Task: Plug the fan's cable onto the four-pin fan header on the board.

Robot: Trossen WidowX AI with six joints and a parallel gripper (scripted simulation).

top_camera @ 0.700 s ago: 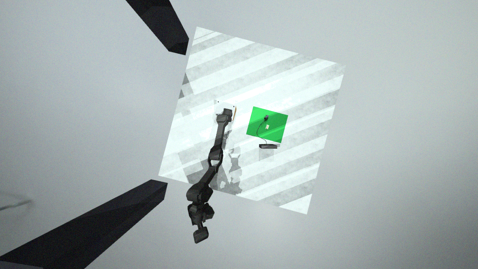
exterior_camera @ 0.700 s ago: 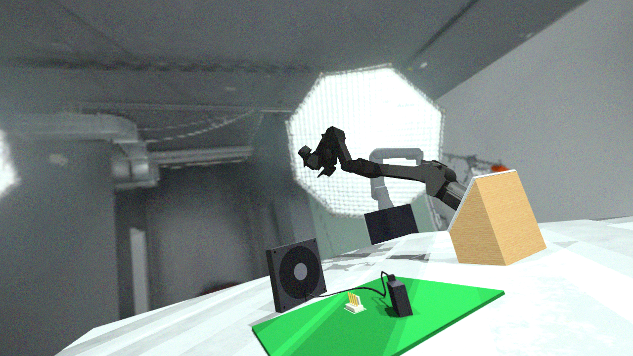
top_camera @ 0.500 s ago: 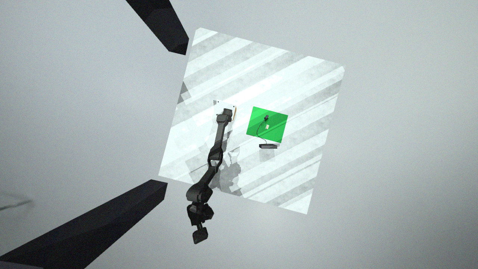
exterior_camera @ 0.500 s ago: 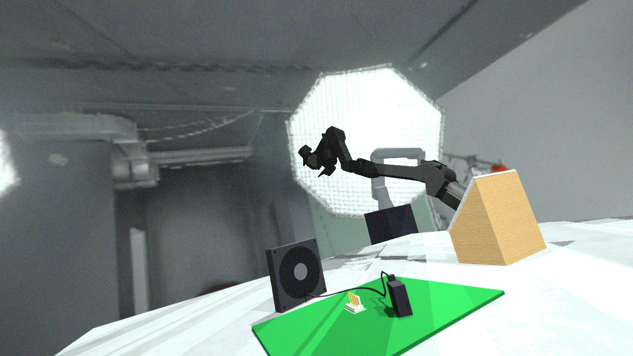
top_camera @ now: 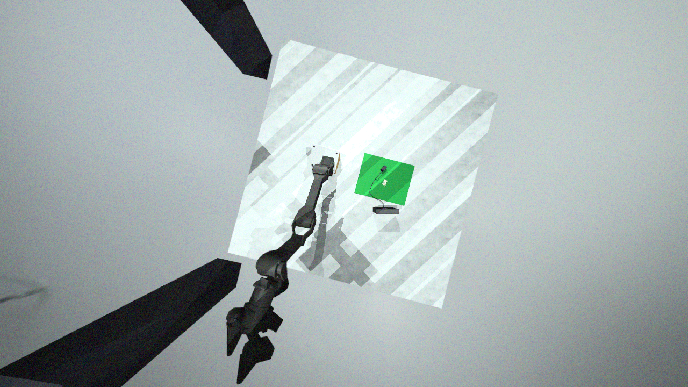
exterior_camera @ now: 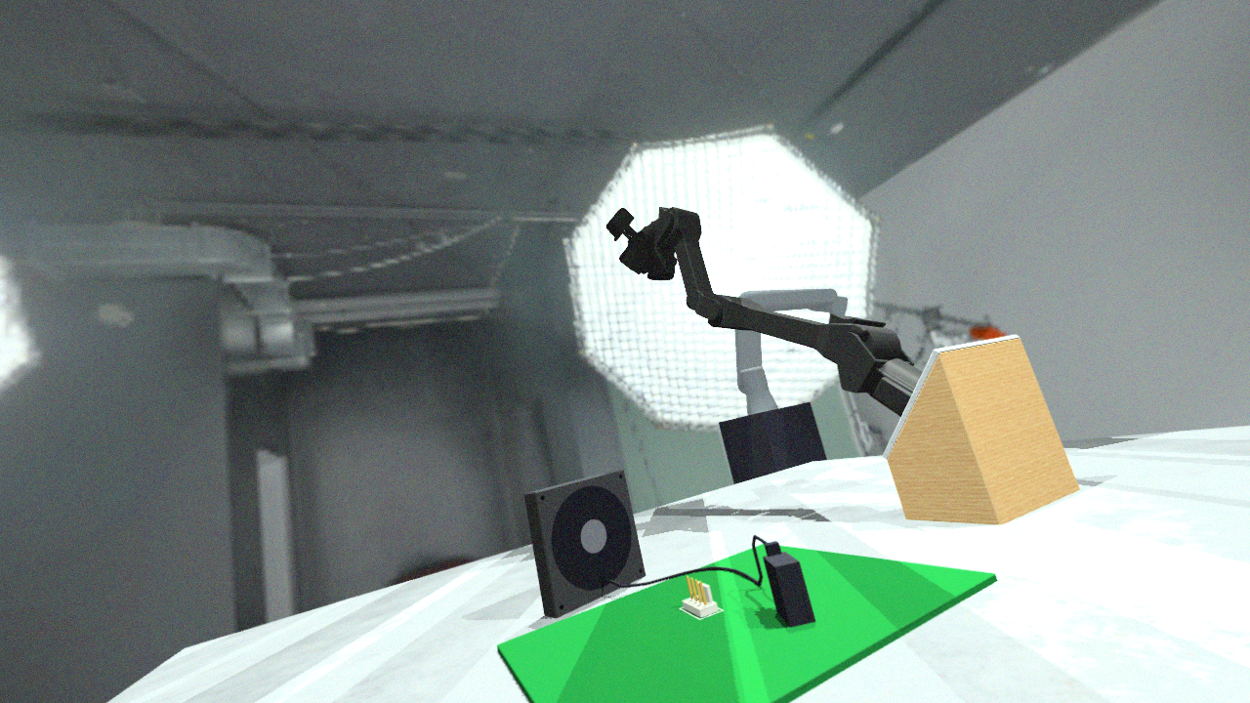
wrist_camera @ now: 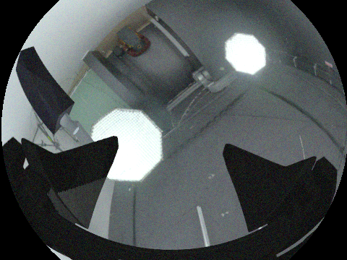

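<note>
The dark fan plug lies 68 cm to the left of my gripper tip, 59 cm below it and 37 cm ahead of it. Also, from my gripper tip: black fan 56 cm below, 46 cm to the left, 42 cm ahead; green board 63 cm to the left, 63 cm below, 39 cm ahead; white four-pin fan header 62 cm below, 61 cm to the left, 39 cm ahead.
</note>
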